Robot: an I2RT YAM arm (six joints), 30 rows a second.
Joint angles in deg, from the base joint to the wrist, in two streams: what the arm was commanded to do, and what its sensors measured. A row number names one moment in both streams.
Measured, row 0: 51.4 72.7 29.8 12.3 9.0 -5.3
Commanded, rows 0 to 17: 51.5 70.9 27.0 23.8 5.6 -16.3; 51.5 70.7 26.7 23.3 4.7 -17.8; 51.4 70.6 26.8 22.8 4.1 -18.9; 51.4 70.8 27.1 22.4 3.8 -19.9; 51.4 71.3 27.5 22.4 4.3 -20.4; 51.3 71.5 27.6 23.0 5.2 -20.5; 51.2 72.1 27.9 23.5 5.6 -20.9; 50.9 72.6 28.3 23.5 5.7 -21.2; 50.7 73.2 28.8 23.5 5.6 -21.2; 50.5 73.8 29.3 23.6 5.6 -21.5; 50.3 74.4 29.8 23.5 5.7 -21.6; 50.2 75.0 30.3 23.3 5.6 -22.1; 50.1 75.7 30.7 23.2 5.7 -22.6; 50.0 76.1 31.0 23.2 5.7 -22.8; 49.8 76.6 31.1 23.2 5.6 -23.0; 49.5 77.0 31.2 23.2 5.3 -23.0; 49.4 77.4 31.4 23.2 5.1 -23.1; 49.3 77.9 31.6 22.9 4.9 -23.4
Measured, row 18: 49.9 76.7 30.3 22.5 5.8 -22.0
